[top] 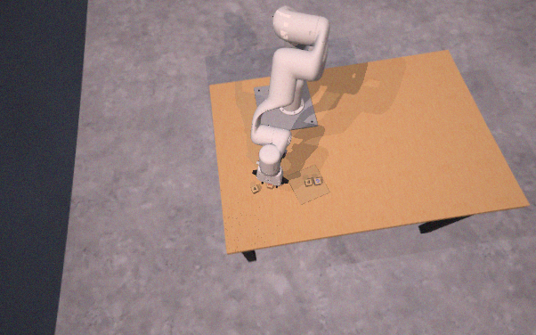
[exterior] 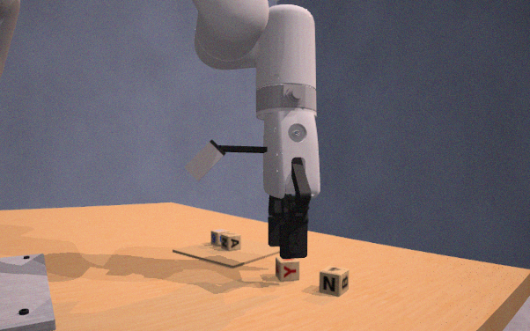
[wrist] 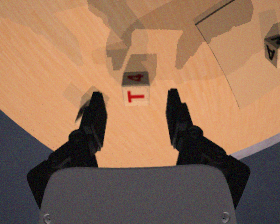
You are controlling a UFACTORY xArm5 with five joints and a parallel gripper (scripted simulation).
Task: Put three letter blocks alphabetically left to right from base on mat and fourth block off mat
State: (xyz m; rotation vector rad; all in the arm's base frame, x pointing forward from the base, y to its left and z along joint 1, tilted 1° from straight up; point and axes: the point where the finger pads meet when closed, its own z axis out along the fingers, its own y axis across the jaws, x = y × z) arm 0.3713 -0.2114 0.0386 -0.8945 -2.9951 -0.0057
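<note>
Now: hand 40 mm above the red-lettered block. Round my hand: blue-lettered block 50 mm ahead, 200 mm to the left, 40 mm below; then black-lettered block 70 mm to the right, 40 mm below; then thin tan mat 40 mm ahead, 160 mm to the left, 50 mm below.
</note>
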